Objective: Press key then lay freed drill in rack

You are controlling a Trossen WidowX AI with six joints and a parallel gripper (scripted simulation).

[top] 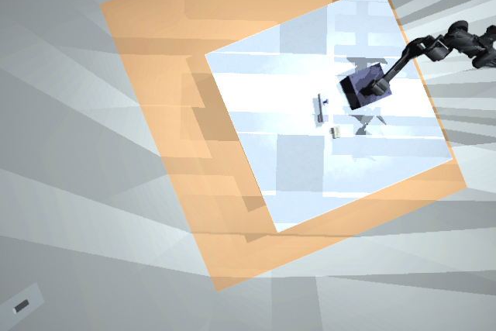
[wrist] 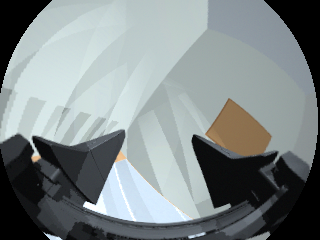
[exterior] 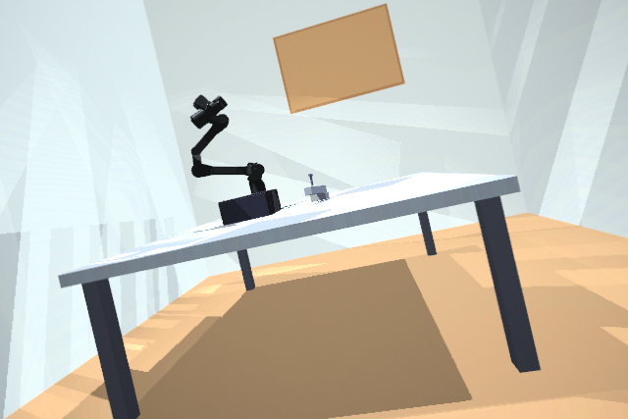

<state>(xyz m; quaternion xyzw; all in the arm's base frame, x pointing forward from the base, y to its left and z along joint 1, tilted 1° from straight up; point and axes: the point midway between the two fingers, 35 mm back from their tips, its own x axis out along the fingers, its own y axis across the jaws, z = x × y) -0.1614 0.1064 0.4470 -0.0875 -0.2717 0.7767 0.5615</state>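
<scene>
Right now the drill is 50 cm below my gripper tip, 45 cm ahead of it and 19 cm to the right of it. Round my gripper tip: grey rack (53 cm below, 45 cm ahead, 2 cm to the right).
</scene>
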